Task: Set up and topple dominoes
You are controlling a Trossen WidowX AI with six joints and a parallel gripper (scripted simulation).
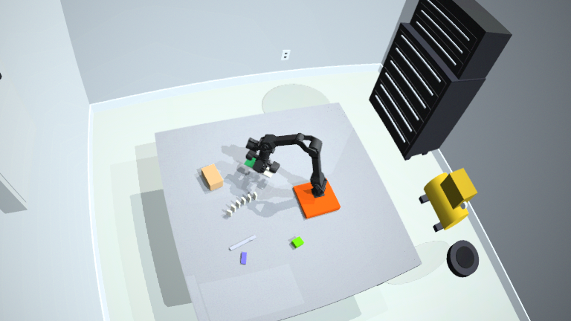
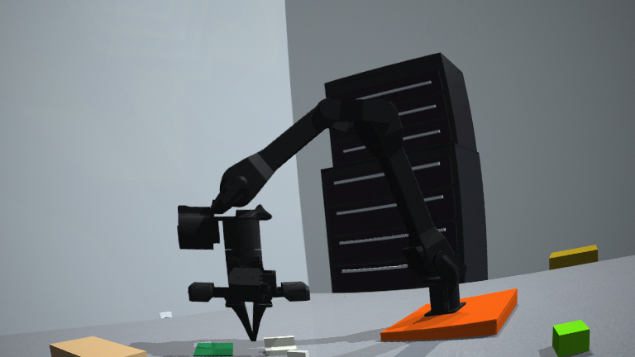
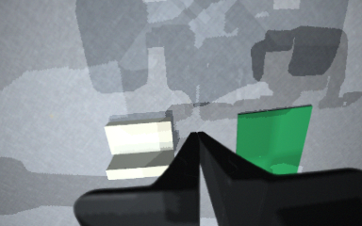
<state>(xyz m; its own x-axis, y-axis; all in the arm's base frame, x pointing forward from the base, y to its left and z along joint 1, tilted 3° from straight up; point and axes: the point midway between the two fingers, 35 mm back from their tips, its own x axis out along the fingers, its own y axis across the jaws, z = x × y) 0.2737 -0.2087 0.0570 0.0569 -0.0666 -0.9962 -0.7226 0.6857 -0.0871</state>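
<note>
My gripper tip is 8 cm to the left of the green tile, 3 cm above it and 2 cm short of it. From my gripper tip the other things lie so: tan block (29 cm ahead, 1 cm to the left); green cube (48 cm to the left, 7 cm behind, 1 cm below); thin strip (42 cm to the left, 21 cm ahead, 2 cm below).
</note>
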